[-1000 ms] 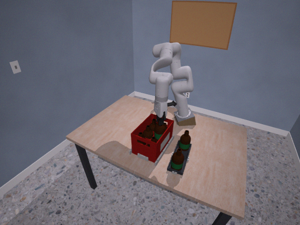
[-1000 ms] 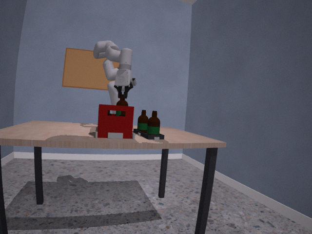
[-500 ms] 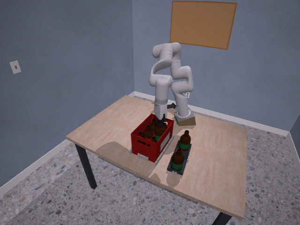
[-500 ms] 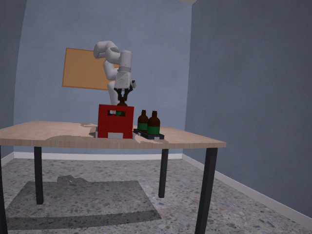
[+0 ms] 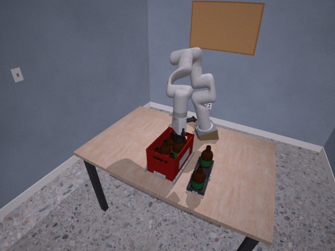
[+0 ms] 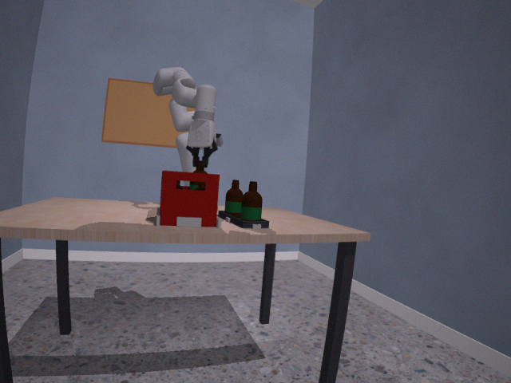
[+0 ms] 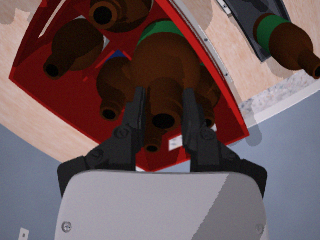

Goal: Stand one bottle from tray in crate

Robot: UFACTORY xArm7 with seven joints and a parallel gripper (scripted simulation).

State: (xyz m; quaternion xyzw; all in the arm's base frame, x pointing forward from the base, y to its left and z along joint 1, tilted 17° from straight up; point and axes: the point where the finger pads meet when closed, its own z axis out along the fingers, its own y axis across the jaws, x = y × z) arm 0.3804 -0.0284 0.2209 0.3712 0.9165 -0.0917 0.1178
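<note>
The red crate is 4 cm to the right of my hand and 14 cm below it.
</note>
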